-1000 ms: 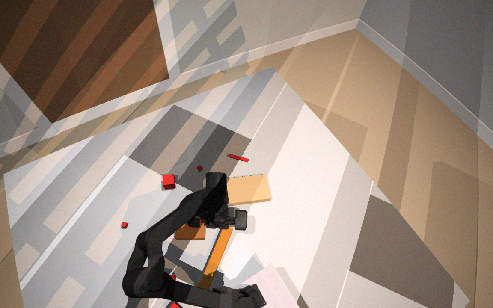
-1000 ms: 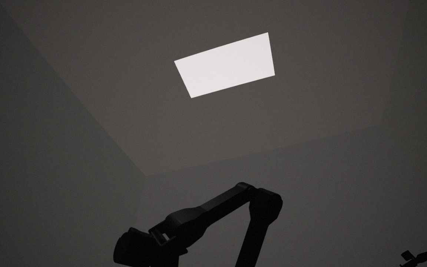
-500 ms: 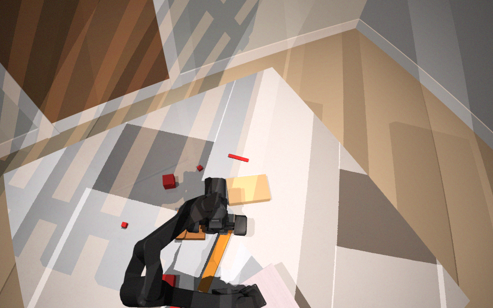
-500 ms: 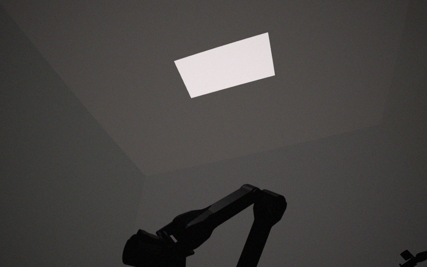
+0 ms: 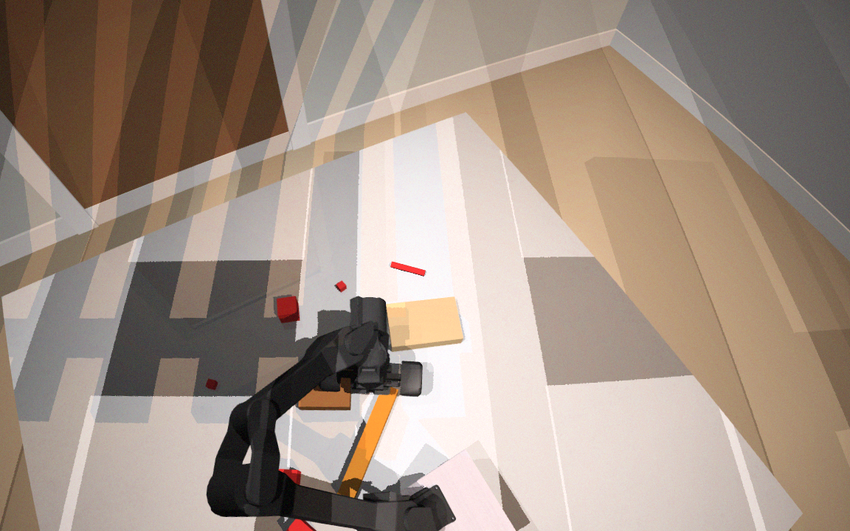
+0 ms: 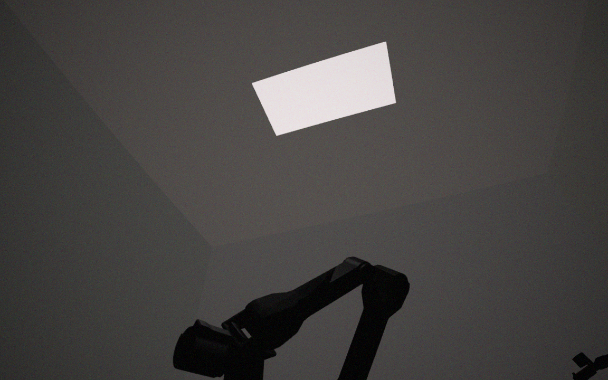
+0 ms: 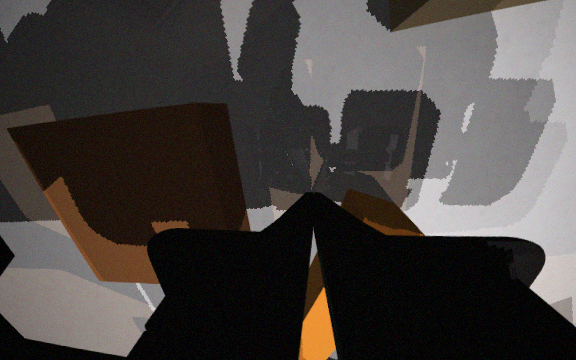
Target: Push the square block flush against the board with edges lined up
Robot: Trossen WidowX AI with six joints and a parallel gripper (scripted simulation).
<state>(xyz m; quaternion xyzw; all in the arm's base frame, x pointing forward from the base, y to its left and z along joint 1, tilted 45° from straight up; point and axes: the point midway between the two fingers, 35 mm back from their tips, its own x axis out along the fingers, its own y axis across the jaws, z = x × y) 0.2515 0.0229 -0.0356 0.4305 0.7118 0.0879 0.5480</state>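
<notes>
My gripper tip is now 80 mm to the right of the square orange block, 50 mm short of it and 10 mm below it. The rest, counted from my gripper tip: long orange bar 90 mm behind, 50 mm to the left, 10 mm above; thin red bar 210 mm ahead, 190 mm to the right; tan board 160 mm to the right, 70 mm ahead, 10 mm above.
</notes>
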